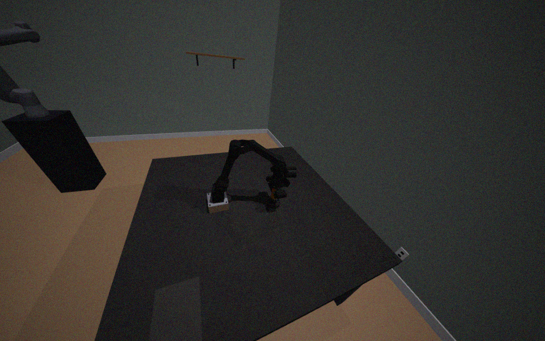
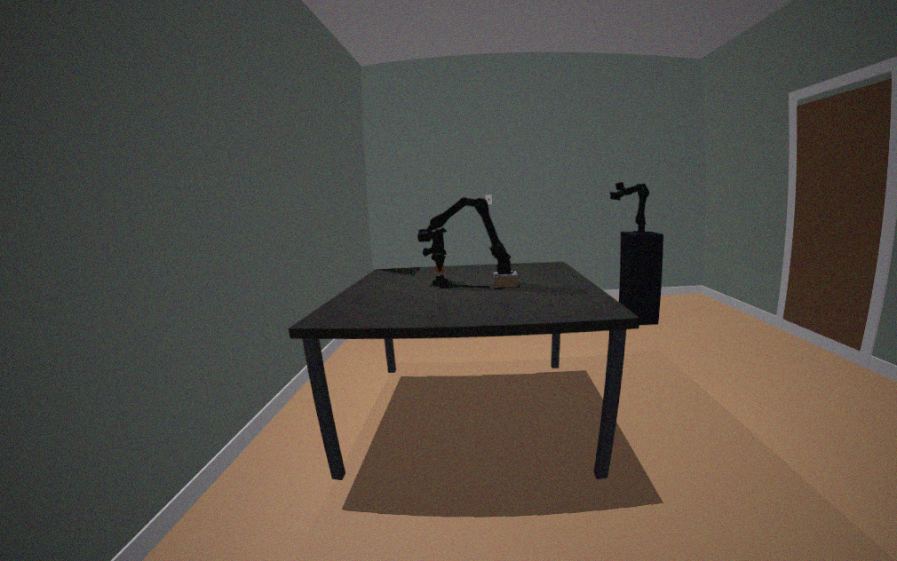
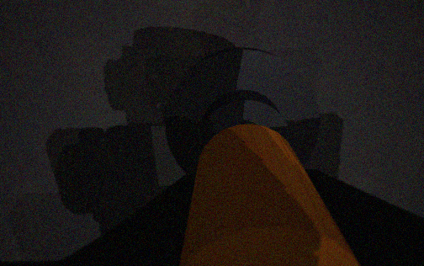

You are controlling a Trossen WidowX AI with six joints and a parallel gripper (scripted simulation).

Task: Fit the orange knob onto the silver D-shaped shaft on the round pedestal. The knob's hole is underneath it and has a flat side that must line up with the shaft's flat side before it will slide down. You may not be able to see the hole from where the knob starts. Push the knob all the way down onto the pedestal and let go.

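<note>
Right now the dark round pedestal is 4 cm below my gripper tip. Round my gripper tip: orange knob: 3 cm above.
</note>
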